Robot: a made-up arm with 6 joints. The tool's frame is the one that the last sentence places.
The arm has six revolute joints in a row. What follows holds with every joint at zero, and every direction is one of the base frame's.
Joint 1 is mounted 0.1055 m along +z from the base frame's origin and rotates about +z.
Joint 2 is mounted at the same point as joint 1 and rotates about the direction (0.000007, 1, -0.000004).
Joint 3 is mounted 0.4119 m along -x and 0.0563 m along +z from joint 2 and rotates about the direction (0.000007, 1, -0.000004).
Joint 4 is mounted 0.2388 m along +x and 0.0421 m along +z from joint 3 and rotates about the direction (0.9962, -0.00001, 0.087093).
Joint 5 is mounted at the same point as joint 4 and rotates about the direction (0.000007, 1, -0.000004).
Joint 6 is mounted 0.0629 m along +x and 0.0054 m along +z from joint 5 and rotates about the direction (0.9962, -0.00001, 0.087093).
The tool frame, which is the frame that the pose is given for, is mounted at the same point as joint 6; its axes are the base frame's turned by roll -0.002, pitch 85.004 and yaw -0.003 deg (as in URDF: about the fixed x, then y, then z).
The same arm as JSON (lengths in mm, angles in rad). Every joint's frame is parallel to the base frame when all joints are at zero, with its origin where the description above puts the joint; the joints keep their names.
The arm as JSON. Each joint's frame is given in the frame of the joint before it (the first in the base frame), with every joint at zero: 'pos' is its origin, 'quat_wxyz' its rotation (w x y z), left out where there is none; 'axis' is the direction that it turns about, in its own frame. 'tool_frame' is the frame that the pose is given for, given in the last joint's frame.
{
  "length_unit": "mm",
  "angle_unit": "rad",
  "joints": [
    {
      "joint": "joint 1",
      "pos": [
        0.0,
        0.0,
        105.5
      ],
      "axis": [
        0.0,
        0.0,
        1.0
      ]
    },
    {
      "joint": "joint 2",
      "pos": [
        0.0,
        0.0,
        0.0
      ],
      "axis": [
        0.0,
        1.0,
        0.0
      ]
    },
    {
      "joint": "joint 3",
      "pos": [
        -411.9,
        0.0,
        56.3
      ],
      "axis": [
        0.0,
        1.0,
        0.0
      ]
    },
    {
      "joint": "joint 4",
      "pos": [
        238.8,
        0.0,
        42.1
      ],
      "axis": [
        0.9962,
        0.0,
        0.0871
      ]
    },
    {
      "joint": "joint 5",
      "pos": [
        0.0,
        0.0,
        0.0
      ],
      "axis": [
        0.0,
        1.0,
        0.0
      ]
    },
    {
      "joint": "joint 6",
      "pos": [
        62.9,
        0.0,
        5.4
      ],
      "axis": [
        0.9962,
        0.0,
        0.0871
      ]
    }
  ],
  "tool_frame": {
    "pos": [
      0.0,
      0.0,
      0.0
    ],
    "quat_wxyz": [
      0.737254,
      0.000005,
      0.675616,
      -0.000008
    ]
  }
}

